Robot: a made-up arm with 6 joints.
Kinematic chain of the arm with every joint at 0, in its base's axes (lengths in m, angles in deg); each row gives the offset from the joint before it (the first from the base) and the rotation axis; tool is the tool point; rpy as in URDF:
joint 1: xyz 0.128 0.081 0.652 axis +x
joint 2: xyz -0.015 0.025 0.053 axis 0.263 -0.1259 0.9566
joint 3: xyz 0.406 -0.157 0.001 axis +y
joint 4: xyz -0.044 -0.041 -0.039 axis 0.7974 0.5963 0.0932
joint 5: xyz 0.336 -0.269 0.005 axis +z
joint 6: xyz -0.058 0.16 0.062 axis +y
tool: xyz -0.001 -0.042 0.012 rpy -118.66 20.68 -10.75
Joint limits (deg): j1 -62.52..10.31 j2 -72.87..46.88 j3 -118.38..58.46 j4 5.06..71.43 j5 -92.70..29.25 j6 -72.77..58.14
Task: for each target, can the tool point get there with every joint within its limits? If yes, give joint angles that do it. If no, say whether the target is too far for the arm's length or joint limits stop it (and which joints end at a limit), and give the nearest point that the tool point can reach.
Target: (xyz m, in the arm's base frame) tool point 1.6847 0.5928 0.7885
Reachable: no: too far | nearest point 1.0215 0.3922 0.7350 | short by 0.695 m
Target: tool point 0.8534 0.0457 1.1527
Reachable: yes | joints -51.10 -15.76 -74.70 58.26 -80.28 -2.77
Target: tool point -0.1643 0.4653 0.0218
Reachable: no: joint limits stop it (at a limit: joint 2, joint 3, joint 4, joint 5, joint 6) | nearest point 0.3882 0.3005 0.2920 | short by 0.637 m
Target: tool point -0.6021 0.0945 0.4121
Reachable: no: joint limits stop it (at a limit: joint 1, joint 2, joint 3, joint 5, joint 6) | nearest point -0.1379 -0.1622 0.2884 | short by 0.545 m
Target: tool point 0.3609 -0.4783 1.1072
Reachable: yes | joints -30.80 -48.49 -2.24 12.68 -29.78 -50.47
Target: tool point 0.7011 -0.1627 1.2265
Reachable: yes | joints -41.72 -28.77 -64.80 47.97 -61.36 28.73
